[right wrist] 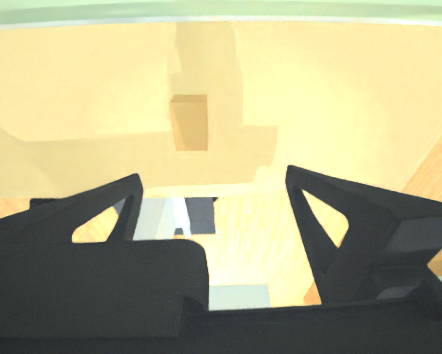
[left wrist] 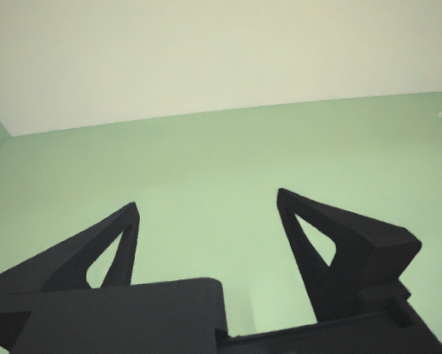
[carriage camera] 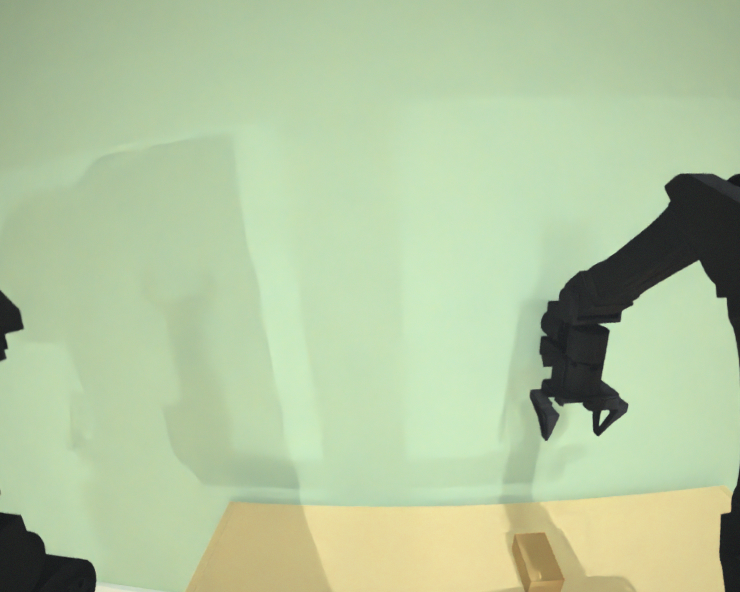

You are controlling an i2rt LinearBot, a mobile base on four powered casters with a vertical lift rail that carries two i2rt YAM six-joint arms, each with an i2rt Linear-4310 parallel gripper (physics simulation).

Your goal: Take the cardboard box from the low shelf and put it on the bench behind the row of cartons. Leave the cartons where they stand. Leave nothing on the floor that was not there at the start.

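Places are measured from the left arm's base along level axes (x ahead, y left, z up), in metres.
Where they show: left gripper, fingertip midpoint: (left wrist: 208, 202); right gripper, fingertip midpoint: (right wrist: 213, 177) (carriage camera: 570, 436).
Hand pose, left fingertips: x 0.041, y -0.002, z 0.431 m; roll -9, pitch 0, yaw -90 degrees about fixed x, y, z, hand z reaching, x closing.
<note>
After its pixels a point has its place.
A small brown cardboard box (carriage camera: 538, 558) @(x 0.252, y -0.579, z -0.230 m) (right wrist: 191, 126) @(x 0.261, y -0.586, z -0.230 m) stands on a wide pale tan top (carriage camera: 401, 543) @(x 0.331, y -0.330, z -0.280 m) (right wrist: 75, 75) @(x 0.347, y -0.386, z -0.280 m); the views do not tell whether this top is the bench or the low shelf. My right gripper (carriage camera: 572, 437) @(x 0.321, y -0.633, z -0.005 m) (right wrist: 213, 177) @(x 0.321, y -0.633, z -0.005 m) is open and empty, pointing down above the top. In the right wrist view the box shows beyond the fingertips, a little left of the middle between them. My left gripper (left wrist: 208, 202) @(x 0.041, y -0.002, z 0.431 m) is open and empty, facing the wall near the ceiling. A row of cartons does not show in these views.
A green wall (carriage camera: 357, 277) @(x 0.449, y -0.272, z 0.268 m) (left wrist: 210, 160) @(x 0.458, y -0.035, z 1.043 m) rises behind the tan top. In the right wrist view, wooden floor (right wrist: 245, 240) @(x -1.074, y -0.793, z -0.890 m) and a dark block (right wrist: 201, 216) @(x -0.394, y -0.507, z -0.591 m) show below the top's near edge. Parts of my left arm (carriage camera: 43, 564) @(x 0.022, y -0.033, z 0.160 m) show at the carriage view's left edge.
</note>
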